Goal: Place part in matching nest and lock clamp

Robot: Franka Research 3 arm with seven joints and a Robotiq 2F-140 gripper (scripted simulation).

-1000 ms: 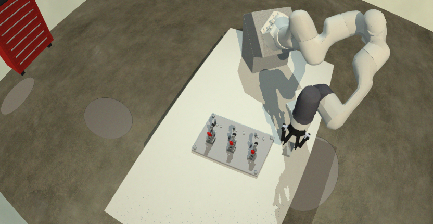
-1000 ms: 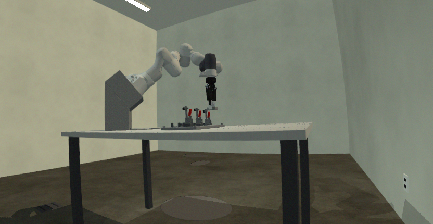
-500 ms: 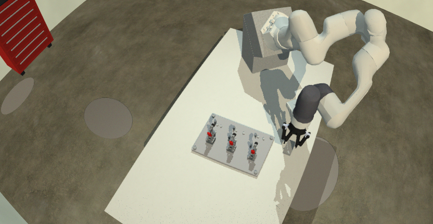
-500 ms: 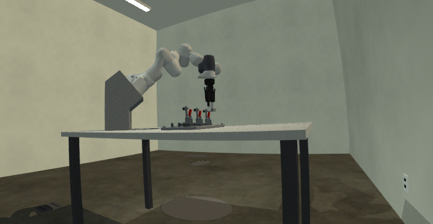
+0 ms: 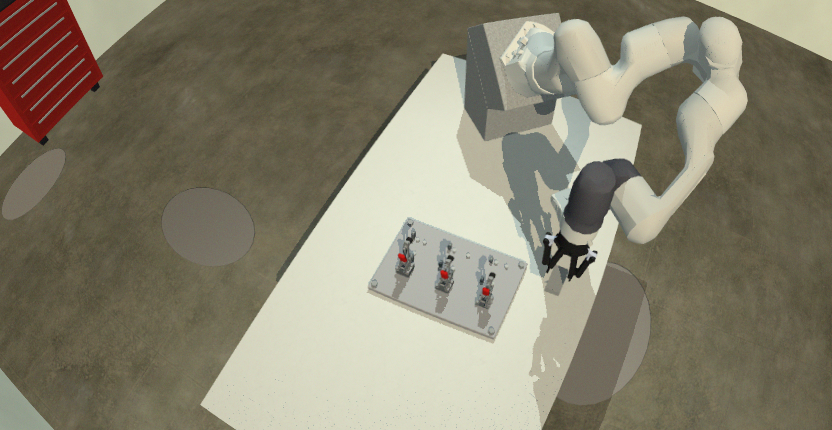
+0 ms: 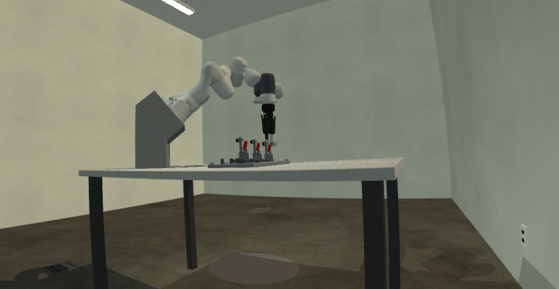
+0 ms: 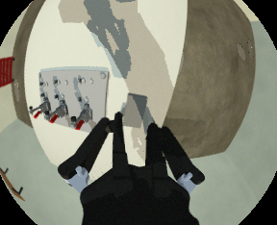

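My gripper is now 7 cm short of the plate, 26 cm to the left of it and 13 cm above it. From my hand the other things lie so: pale grey part 3 cm below.
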